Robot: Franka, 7 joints.
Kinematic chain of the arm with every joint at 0, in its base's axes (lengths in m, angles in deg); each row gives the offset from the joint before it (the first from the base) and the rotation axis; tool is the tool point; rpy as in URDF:
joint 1: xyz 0 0 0.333 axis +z
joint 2: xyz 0 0 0 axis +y
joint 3: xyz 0 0 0.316 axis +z
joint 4: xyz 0.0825 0 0 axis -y
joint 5: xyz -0.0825 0 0.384 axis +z
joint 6: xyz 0 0 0 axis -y
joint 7: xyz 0.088 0 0 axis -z
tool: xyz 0 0 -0.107 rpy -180 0 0
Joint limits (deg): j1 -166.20..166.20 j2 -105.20..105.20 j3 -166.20..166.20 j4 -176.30..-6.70 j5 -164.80..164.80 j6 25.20..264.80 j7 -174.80..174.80
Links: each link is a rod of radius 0.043 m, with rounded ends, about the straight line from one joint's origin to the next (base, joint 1, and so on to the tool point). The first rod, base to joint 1, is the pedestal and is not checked.
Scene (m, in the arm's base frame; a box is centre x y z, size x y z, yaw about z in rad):
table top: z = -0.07
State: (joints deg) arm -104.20 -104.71 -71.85 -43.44 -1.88 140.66 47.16
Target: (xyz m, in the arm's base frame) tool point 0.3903 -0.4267 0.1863
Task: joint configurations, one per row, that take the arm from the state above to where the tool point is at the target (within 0.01 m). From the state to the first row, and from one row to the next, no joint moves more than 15 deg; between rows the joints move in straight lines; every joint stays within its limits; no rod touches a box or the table.
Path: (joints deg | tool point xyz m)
1: -89.87 -104.75 -74.51 -50.02 -1.96 139.88 47.16 | -0.4169 0.7185 0.2625
2: -75.53 -104.80 -77.17 -56.60 -2.05 139.10 47.16 | -0.6172 0.5371 0.2639
3: -61.20 -104.84 -79.83 -63.17 -2.13 138.32 47.16 | -0.7435 0.3023 0.2616
4: -46.86 -104.89 -82.49 -69.75 -2.22 137.55 47.16 | -0.7828 0.0429 0.2560
5: -32.53 -104.93 -85.15 -76.33 -2.30 136.77 47.16 | -0.7333 -0.2091 0.2479
6: -18.19 -104.98 -87.81 -82.91 -2.39 135.99 47.16 | -0.6043 -0.4239 0.2377
7: -3.86 -105.02 -90.47 -89.48 -2.47 135.21 47.16 | -0.4153 -0.5771 0.2265
8: 10.48 -105.07 -93.14 -96.06 -2.56 134.43 47.16 | -0.1925 -0.6534 0.2148
9: 24.81 -105.11 -95.80 -102.64 -2.64 133.65 47.16 | 0.0343 -0.6480 0.2038
10: 39.14 -105.16 -98.46 -109.22 -2.73 132.88 47.16 | 0.2365 -0.5672 0.1940
11: 53.48 -105.20 -101.12 -115.79 -2.81 132.10 47.16 | 0.3903 -0.4267 0.1863

